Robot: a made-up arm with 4 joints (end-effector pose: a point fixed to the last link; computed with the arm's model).
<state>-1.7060 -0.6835 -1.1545 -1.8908</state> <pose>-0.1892 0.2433 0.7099 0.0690 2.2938 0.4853</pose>
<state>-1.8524 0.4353 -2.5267 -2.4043</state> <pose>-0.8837 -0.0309 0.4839 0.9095 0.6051 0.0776</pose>
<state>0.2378 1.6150 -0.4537 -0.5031</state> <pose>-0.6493 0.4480 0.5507 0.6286 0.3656 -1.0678</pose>
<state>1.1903 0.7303 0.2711 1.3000</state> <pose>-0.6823 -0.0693 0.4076 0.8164 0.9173 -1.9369</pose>
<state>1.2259 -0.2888 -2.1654 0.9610</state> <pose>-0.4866 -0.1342 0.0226 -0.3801 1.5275 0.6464</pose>
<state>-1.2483 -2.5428 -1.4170 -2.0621</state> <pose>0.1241 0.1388 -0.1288 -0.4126 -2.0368 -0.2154</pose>
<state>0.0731 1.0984 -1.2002 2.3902</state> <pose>-0.5018 0.0053 0.0077 1.0021 -1.3958 2.3125</pose>
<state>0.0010 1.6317 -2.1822 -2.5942</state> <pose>-0.7854 0.2588 -0.0882 1.9152 -1.1536 0.5377</pose>
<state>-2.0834 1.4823 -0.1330 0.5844</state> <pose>-0.4320 -0.0413 -0.5106 -1.1417 -1.9003 -1.2968</pose>
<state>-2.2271 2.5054 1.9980 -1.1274</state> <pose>-0.3006 -0.5323 -0.2040 1.7414 0.5176 0.7946</pose>
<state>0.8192 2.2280 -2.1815 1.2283</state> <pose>-0.1993 -0.0172 0.1168 -0.9906 -2.4569 0.2973</pose>
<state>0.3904 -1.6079 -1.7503 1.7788</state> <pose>-0.3683 -0.2725 -0.0753 -1.3504 -0.1764 -0.1556</pose>
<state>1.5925 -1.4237 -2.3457 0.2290</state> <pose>-0.2398 -0.1749 -0.0502 -0.5443 0.6240 1.3296</pose>
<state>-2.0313 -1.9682 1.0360 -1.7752</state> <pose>0.3688 0.2342 0.3914 -0.7232 -1.3204 -2.5380</pose>
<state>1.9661 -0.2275 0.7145 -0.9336</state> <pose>-0.9376 0.2795 -0.5427 1.3933 -1.4521 0.0282</pose>
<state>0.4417 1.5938 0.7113 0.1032</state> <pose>-0.4803 0.6228 0.3084 -0.2145 -0.2166 -1.6821</pose>
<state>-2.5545 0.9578 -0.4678 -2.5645</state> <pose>-0.8274 0.2526 0.0804 -1.4599 1.6530 0.6149</pose>
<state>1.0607 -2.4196 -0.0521 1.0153</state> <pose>0.0224 -0.4245 -0.2239 0.8196 -0.7431 1.2503</pose>
